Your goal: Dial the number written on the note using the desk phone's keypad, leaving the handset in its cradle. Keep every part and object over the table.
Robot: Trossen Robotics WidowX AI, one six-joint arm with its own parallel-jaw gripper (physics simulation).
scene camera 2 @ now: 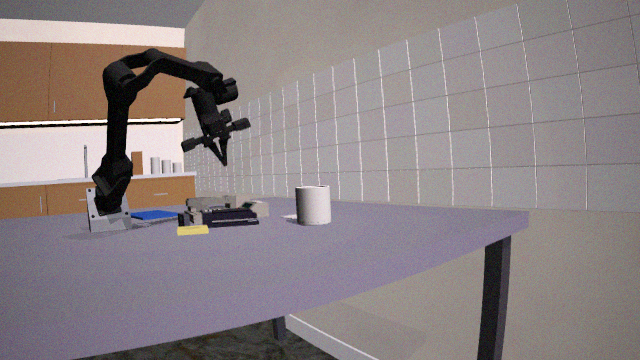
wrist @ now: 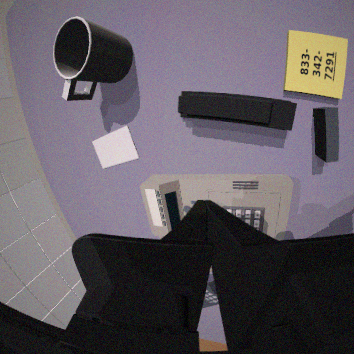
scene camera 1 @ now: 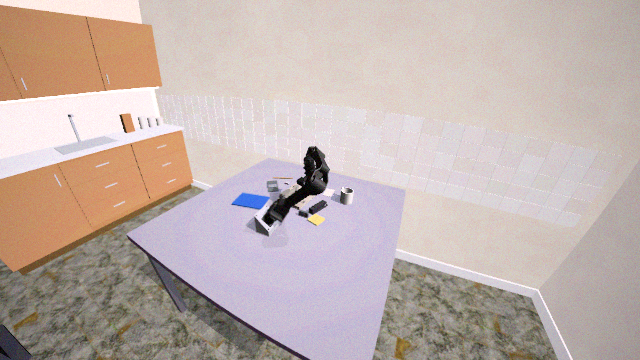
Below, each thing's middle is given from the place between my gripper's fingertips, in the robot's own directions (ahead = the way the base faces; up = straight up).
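Scene:
The black stapler-like block [wrist: 256, 110] has my gripper 13 cm above it, 3 cm past it and 5 cm to the left of it. Counting from my hand, the beige desk phone [wrist: 167, 198] is 5 cm ahead, 11 cm to the left and 13 cm below. The white paper [wrist: 115, 147] sits 19 cm ahead of my hand, 7 cm to the right of it and 15 cm below it, while the yellow note [wrist: 312, 59] is 14 cm behind my hand, 7 cm to the right of it and 14 cm below it.

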